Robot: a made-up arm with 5 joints.
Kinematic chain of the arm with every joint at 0, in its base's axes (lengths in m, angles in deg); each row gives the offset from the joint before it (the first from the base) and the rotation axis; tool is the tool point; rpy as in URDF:
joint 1: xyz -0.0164 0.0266 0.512 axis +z
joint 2: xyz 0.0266 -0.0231 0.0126 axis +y
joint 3: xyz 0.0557 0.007 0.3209 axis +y
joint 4: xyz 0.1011 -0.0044 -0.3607 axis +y
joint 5: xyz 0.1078 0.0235 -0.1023 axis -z
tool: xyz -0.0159 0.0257 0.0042 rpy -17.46 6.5 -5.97
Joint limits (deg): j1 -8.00..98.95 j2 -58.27..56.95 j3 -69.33..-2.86 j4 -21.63..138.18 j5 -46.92..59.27
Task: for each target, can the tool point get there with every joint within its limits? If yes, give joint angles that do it. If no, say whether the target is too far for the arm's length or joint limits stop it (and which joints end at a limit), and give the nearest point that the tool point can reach.
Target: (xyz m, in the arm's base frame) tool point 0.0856 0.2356 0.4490
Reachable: yes | joints 56.07 -16.31 -13.59 86.43 15.38
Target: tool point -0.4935 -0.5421 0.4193
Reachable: no: joint limits stop it (at a limit: joint 2, joint 3, joint 5) | nearest point -0.0611 -0.0266 0.3717 | short by 0.675 m
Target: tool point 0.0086 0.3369 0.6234
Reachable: yes | joints 82.43 -45.06 -11.48 30.51 -32.58
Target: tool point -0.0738 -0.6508 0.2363
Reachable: no: joint limits stop it (at a limit: joint 1, joint 2, joint 3, joint 5) | nearest point -0.0363 -0.0385 0.3342 | short by 0.621 m
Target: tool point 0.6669 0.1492 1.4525
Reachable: no: too far | nearest point 0.3971 0.1008 1.0714 | short by 0.469 m
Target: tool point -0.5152 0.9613 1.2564
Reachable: no: too far | nearest point -0.1337 0.5799 0.9288 | short by 0.631 m
